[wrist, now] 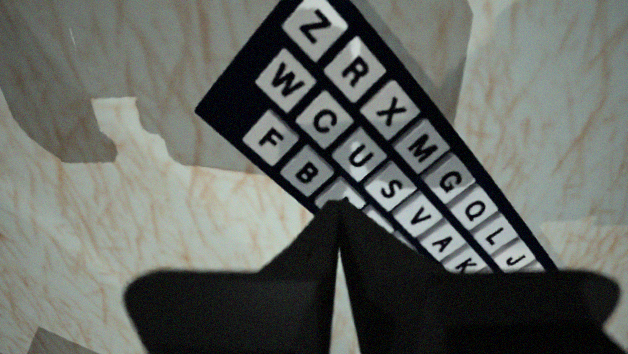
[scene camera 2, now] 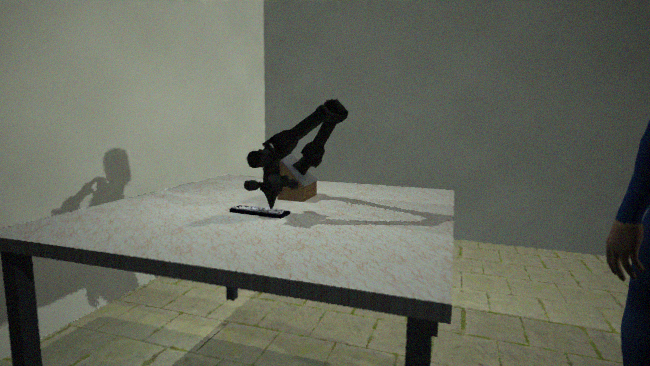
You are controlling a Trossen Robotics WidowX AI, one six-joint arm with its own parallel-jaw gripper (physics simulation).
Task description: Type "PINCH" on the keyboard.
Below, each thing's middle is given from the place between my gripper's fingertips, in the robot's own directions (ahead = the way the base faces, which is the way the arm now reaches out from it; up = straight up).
Right now my hand is right at the I key (wrist: 339, 189). The rest, counted from my hand: black keyboard (wrist: 235, 103) (40 mm to the right, 10 mm below, 10 mm ahead); then W key (wrist: 285, 80) (40 mm to the left, 30 mm ahead); then C key (wrist: 324, 119) (30 mm ahead, 20 mm to the left).
